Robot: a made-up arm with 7 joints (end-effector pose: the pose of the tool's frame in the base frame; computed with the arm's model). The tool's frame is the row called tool.
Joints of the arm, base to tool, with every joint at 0 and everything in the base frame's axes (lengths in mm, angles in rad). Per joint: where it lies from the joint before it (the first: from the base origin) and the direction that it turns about. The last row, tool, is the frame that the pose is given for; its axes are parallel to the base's.
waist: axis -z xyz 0 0 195
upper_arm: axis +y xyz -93 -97 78
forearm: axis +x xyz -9 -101 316
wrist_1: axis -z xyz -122 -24 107
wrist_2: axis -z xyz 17 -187 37
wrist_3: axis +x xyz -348 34 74
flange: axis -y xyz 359 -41 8
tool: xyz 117 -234 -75
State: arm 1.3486 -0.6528 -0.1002 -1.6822 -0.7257 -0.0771 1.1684
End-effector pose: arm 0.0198 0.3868 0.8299 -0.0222 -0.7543 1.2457
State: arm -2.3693 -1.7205 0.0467 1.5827 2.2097 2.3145 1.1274
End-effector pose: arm 0.4025 0.0046 -0.2797 -0.1689 -0.4571 -2.8829
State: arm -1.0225 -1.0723 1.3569 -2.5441 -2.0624 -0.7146 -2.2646
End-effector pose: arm 0.0180 -0.9342 0.3986 -0.3780 2.9303 0.9180
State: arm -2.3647 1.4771 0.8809 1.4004 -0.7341 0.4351 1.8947
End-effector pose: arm 0.3461 0.4707 0.7390 -0.1451 -0.8353 1.0529
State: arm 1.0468 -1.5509 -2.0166 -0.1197 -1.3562 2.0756 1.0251
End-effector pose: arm -0.4387 0.3159 0.0959 -0.4391 -1.2436 -1.5343
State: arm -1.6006 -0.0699 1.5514 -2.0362 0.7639 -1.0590 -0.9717
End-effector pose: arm 0.5872 0.1378 0.6387 0.4620 -0.1363 2.0478
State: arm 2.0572 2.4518 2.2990 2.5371 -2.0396 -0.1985 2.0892
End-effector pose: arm -0.4814 0.0779 0.4957 0.1042 -1.8140 1.8082
